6 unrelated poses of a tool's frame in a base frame.
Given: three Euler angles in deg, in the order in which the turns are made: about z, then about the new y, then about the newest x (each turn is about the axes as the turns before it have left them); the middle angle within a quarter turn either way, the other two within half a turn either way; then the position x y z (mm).
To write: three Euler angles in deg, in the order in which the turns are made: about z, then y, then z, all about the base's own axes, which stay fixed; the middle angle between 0 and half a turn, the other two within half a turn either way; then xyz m. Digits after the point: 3 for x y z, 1 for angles.
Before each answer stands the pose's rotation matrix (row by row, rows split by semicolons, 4 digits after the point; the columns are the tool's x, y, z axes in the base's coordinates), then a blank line. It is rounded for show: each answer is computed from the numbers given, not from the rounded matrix.
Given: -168.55, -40.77, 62.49, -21, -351, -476
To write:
-0.7423 0.6594 0.1196; -0.1503 -0.3377 0.9292; 0.6530 0.6717 0.3498

134.2, 69.5, 82.7, -0.021, -0.351, -0.476
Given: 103.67, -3.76, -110.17, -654, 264, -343
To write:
-0.2358 0.3205 -0.9174; 0.9696 0.1413 -0.1999; 0.0656 -0.9367 -0.3441

-94.0, 110.1, -167.7, -0.654, 0.264, -0.343
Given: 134.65, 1.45, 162.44, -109, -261, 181
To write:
-0.7025 0.6729 0.2316; 0.7112 0.6755 0.1949; -0.0253 0.3016 -0.9531

85.2, 162.4, 40.1, -0.109, -0.261, 0.181
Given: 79.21, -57.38, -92.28, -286, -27, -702
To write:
0.1009 0.1966 -0.9753; 0.5295 0.8193 0.2200; 0.8423 -0.5386 -0.0214

-147.4, 91.2, 167.3, -0.286, -0.027, -0.702
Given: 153.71, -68.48, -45.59, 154, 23, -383
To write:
-0.3289 -0.9058 0.2673; 0.1625 -0.3331 -0.9288; 0.9303 -0.2620 0.2567

-164.3, 75.1, -73.9, 0.154, 0.023, -0.383
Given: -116.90, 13.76, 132.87, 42, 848, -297
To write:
-0.4395 -0.6856 -0.5804; -0.8662 0.1523 0.4759; -0.2379 0.7119 -0.6608

71.5, 131.4, 140.6, 0.042, 0.848, -0.297
